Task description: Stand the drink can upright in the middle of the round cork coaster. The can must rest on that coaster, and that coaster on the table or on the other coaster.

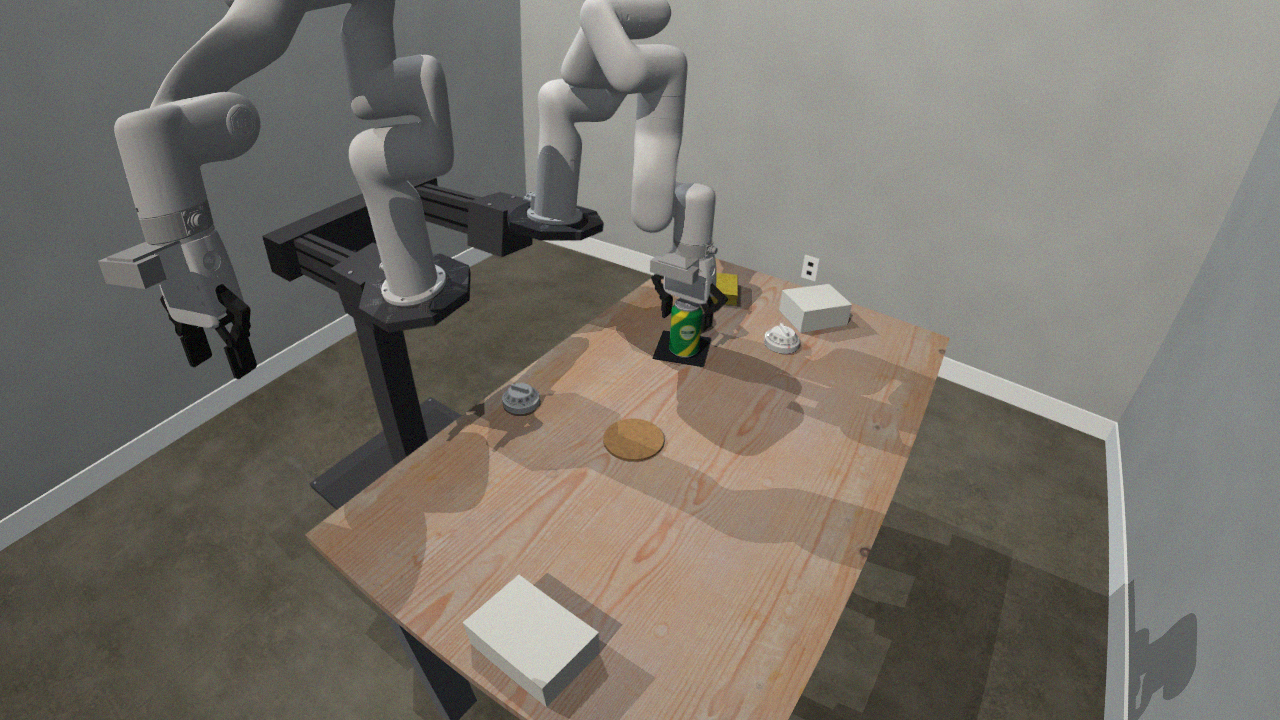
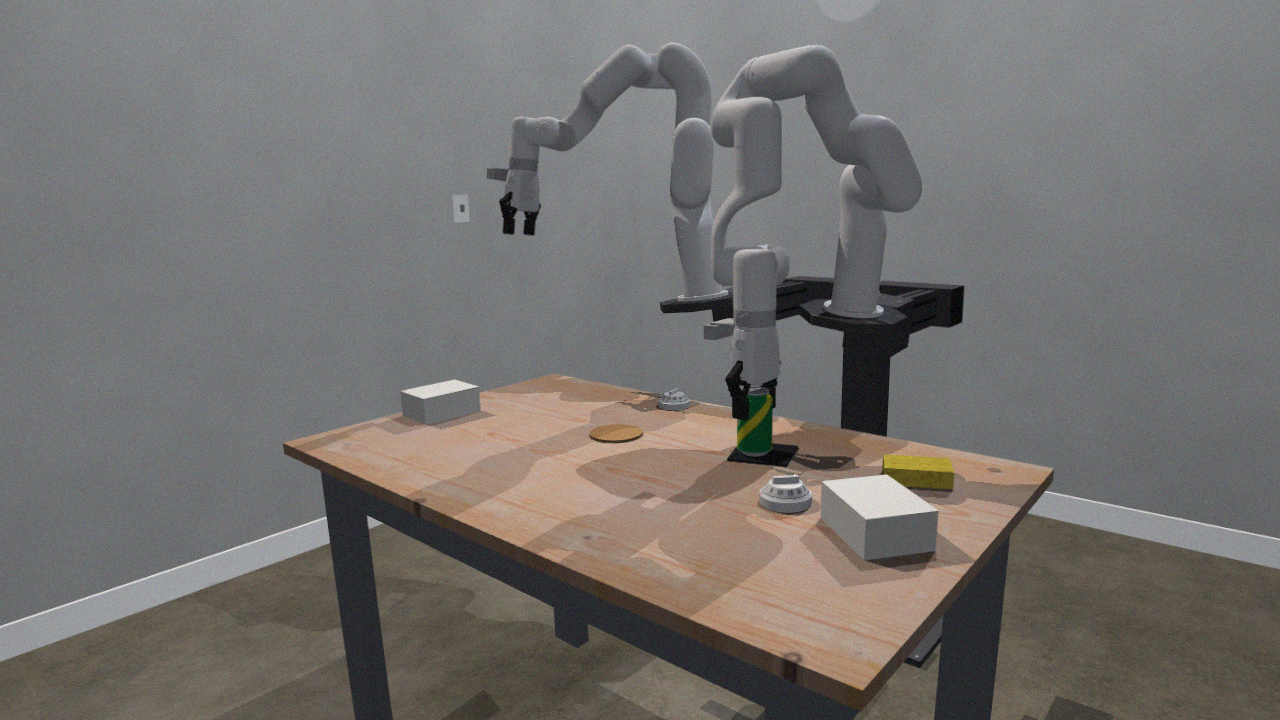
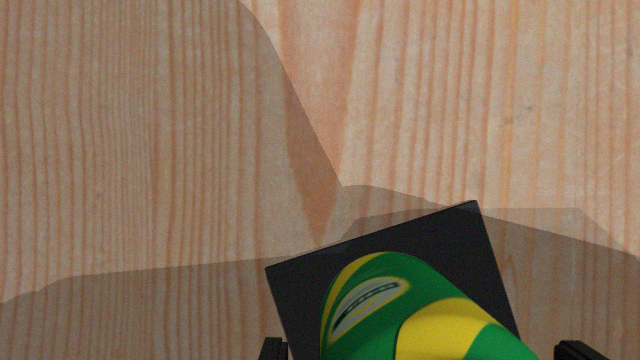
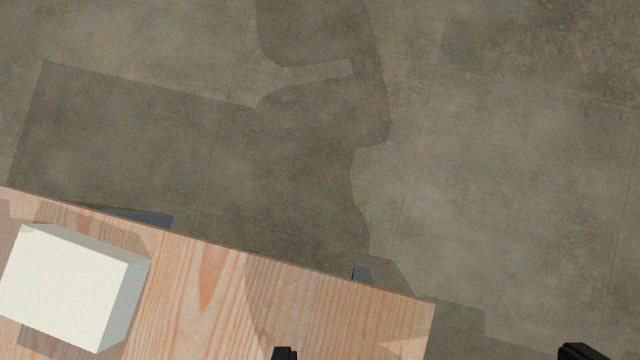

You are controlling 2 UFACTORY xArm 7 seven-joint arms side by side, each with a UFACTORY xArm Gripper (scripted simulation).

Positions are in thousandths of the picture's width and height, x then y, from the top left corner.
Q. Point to a white box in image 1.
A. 421, 895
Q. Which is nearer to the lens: the white dial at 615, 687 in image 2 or the round cork coaster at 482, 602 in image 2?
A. The white dial.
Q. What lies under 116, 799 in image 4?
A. A white box.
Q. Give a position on a black square coaster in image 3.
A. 710, 671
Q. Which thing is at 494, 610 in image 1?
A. A round cork coaster.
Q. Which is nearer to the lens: the white dial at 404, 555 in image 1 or the white box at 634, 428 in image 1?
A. The white dial.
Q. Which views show the black square coaster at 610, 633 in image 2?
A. Image 1, image 2 and image 3 only.
